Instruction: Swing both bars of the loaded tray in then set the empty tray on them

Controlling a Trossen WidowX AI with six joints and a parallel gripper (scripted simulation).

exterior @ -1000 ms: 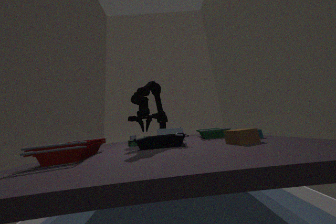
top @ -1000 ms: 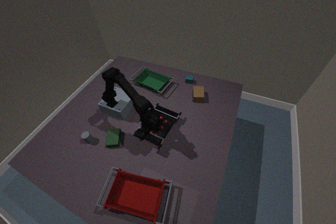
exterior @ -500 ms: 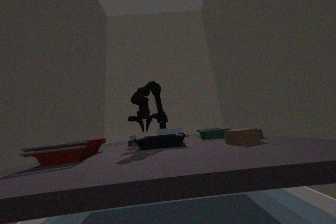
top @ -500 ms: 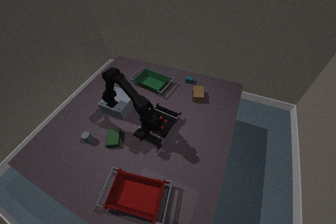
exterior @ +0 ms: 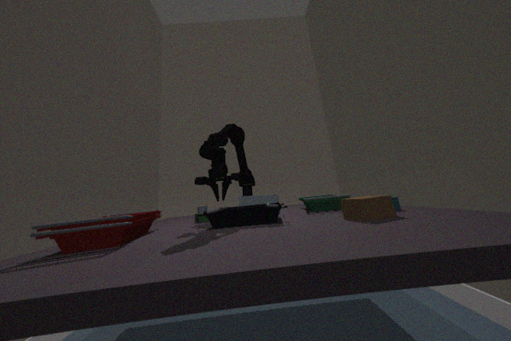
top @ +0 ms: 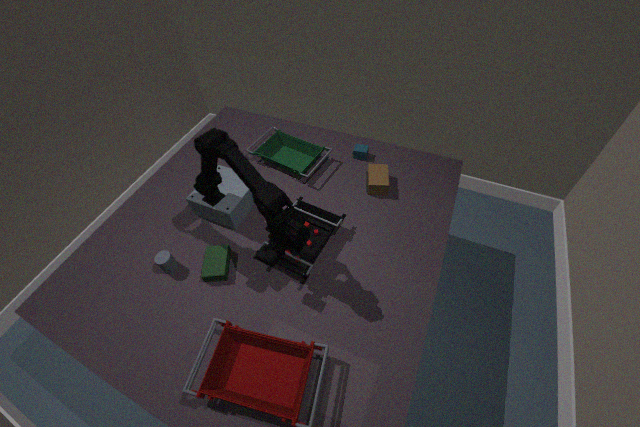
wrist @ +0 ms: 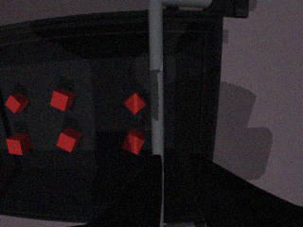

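Now: gripper tip 430 mm to the right of the green tray, 320 mm past it and 50 mm above it. From my gripper tip the other things lie so: orange block: 500 mm to the left, 90 mm ahead, 60 mm below; then grey cylinder: 360 mm behind, 240 mm to the right, 60 mm below; then green block: 210 mm behind, 140 mm to the right, 70 mm below.
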